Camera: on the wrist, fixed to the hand. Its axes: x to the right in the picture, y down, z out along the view.
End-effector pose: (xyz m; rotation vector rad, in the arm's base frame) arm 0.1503 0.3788 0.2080 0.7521 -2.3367 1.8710
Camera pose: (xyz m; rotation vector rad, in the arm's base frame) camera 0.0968 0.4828 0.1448 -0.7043 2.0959 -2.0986
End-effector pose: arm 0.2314 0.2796 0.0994 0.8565 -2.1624 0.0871
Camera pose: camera 0.2399 0.3874 0.1767 0.9173 -2.2668 0.3795
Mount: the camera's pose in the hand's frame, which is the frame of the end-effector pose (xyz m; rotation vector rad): -0.0091 0.0939 -0.0936 0.2446 -0.0531 0.0798
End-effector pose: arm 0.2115 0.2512 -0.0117 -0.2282 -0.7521 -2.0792
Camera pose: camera 0.3027 0.1625 -0.0503 -0.1745 -1.0044 -1.8919
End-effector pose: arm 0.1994 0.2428 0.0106 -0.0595 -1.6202 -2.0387
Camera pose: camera 0.2739 0.1472 0.0651 -0.0894 -1.8577 -1.7803
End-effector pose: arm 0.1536 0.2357 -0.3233 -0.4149 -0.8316 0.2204
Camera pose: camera 0.2154 0.2916 -0.4268 -0.2134 -0.8294 0.4041
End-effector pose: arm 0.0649 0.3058 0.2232 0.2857 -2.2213 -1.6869
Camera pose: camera 0.1130 0.2514 0.3345 0.2098 -2.4464 -1.3983
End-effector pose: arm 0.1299 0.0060 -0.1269 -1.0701 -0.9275 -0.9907
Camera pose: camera 0.2277 -0.0663 -0.1804 -0.9227 -1.0133 -0.7643
